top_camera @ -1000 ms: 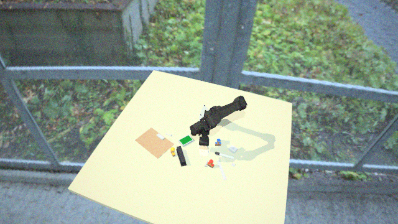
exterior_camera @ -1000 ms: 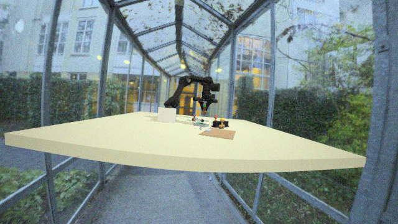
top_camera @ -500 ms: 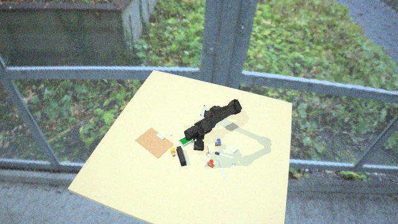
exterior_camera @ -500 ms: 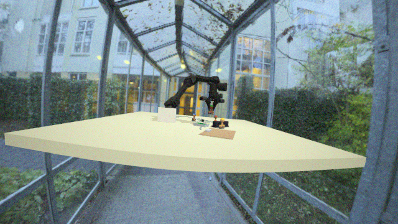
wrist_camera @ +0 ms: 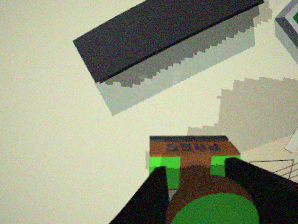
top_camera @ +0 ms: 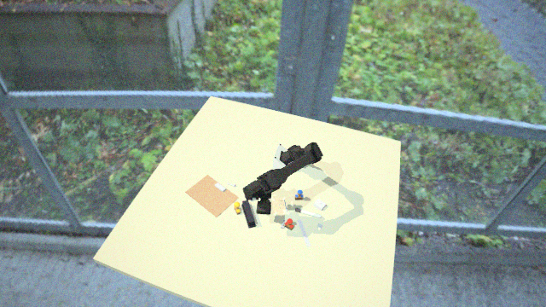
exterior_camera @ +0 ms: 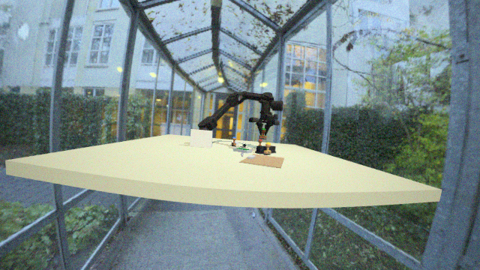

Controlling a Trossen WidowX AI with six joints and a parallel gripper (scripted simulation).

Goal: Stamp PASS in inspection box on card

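Right now the pale card is 80 mm behind my gripper tip, 70 mm to the left of it and 100 mm below it. Round my gripper tip: green stamp right at my gripper tip; red stamp 30 mm ahead, 130 mm to the left, 80 mm below; yellow stamp 10 mm behind, 130 mm to the right, 80 mm below.
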